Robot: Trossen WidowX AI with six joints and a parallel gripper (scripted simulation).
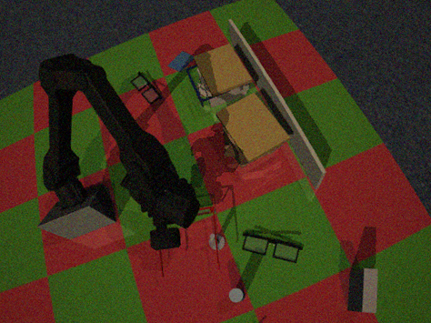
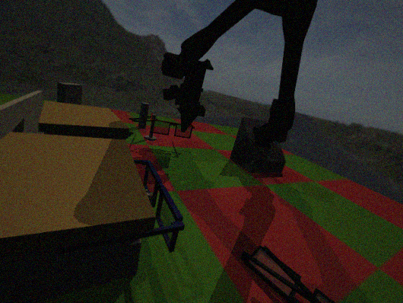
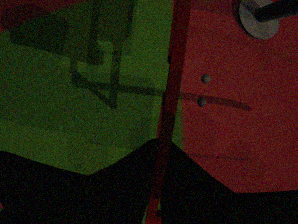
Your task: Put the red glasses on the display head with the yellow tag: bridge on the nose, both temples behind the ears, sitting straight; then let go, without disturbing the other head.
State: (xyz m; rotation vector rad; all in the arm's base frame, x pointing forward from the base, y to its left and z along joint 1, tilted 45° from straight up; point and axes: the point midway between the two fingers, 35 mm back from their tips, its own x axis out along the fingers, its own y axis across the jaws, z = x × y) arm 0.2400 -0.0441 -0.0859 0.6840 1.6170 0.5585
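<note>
Right now my gripper tip is 230 mm short of the tan display head and 150 mm to the right of it. The rest, counted from my gripper tip: wall panel 340 mm ahead, 280 mm to the left, 10 mm below; then grey block 370 mm ahead, 300 mm to the right.
</note>
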